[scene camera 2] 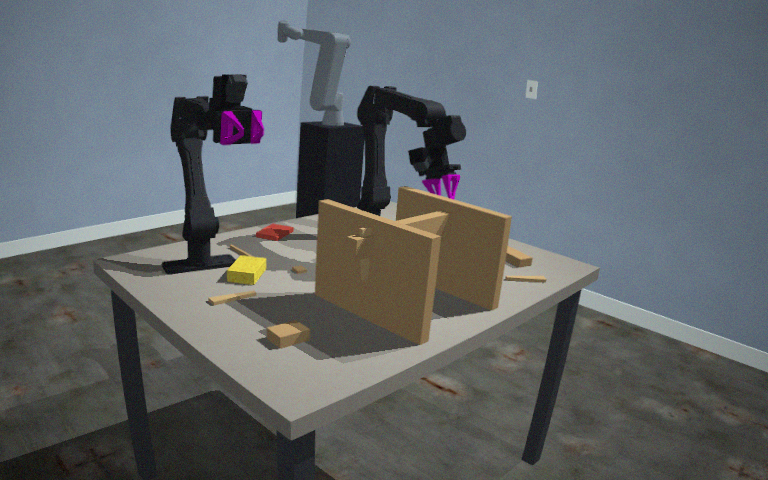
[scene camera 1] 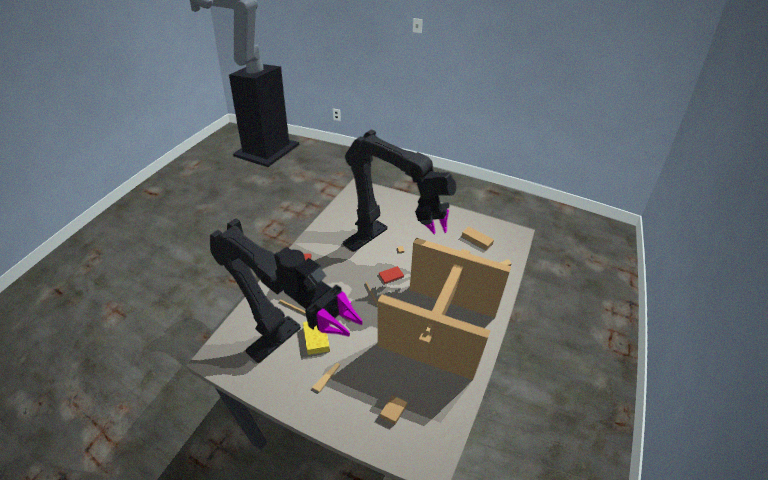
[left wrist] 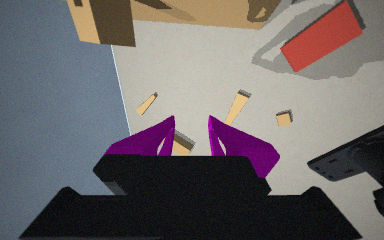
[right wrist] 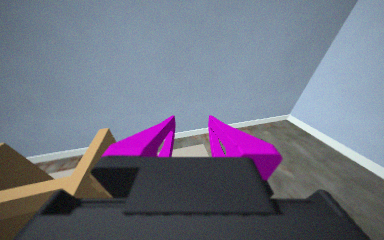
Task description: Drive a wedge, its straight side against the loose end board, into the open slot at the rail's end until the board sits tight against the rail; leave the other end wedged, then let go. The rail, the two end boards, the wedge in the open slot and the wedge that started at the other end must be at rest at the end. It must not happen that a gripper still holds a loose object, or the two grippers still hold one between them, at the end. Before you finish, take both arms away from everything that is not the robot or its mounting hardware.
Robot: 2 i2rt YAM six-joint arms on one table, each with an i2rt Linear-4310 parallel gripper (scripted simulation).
Path:
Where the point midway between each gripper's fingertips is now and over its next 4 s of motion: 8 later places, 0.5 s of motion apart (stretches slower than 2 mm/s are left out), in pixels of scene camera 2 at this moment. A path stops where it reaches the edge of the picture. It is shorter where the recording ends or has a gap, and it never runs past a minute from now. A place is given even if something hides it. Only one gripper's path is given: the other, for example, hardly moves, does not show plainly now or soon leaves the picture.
My left gripper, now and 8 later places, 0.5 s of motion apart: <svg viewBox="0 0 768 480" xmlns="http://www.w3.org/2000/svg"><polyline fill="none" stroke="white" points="445,203 435,221 431,239 428,241 428,245 427,253 426,257 427,254 429,247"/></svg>

